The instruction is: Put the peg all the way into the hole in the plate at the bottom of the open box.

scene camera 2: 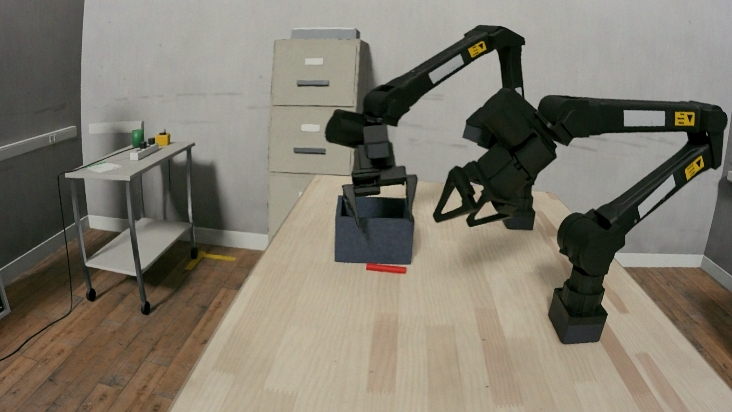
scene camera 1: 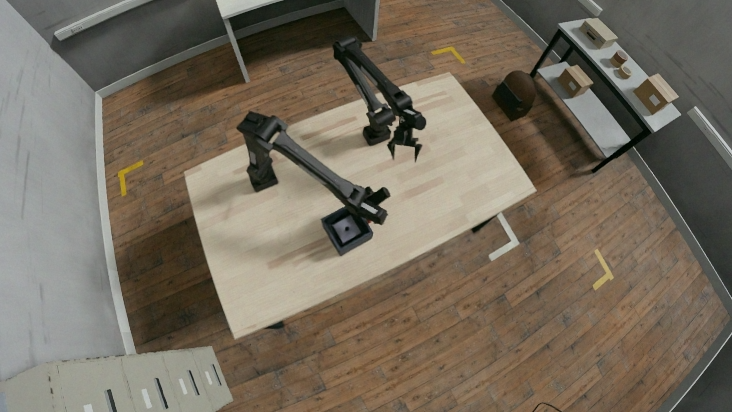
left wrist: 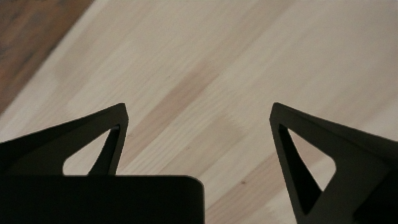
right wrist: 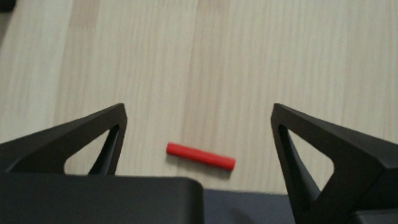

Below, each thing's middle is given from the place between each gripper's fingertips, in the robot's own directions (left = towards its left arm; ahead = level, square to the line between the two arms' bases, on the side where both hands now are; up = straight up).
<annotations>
The red peg [right wrist: 191, 152] is 10 mm behind my right hand [scene camera 2: 385, 224], 40 mm to the right of it and 120 mm below it. Also, from my right hand: dark blue box [scene camera 2: 385, 236] 30 mm ahead, 150 mm to the right, 100 mm below.
I see my left gripper [scene camera 2: 452, 221] 21 cm to the left of the red peg, 18 cm above it and 10 cm short of it. From my left hand the other things lie so: dark blue box: 33 cm to the right, 16 cm below, 14 cm ahead.
</annotations>
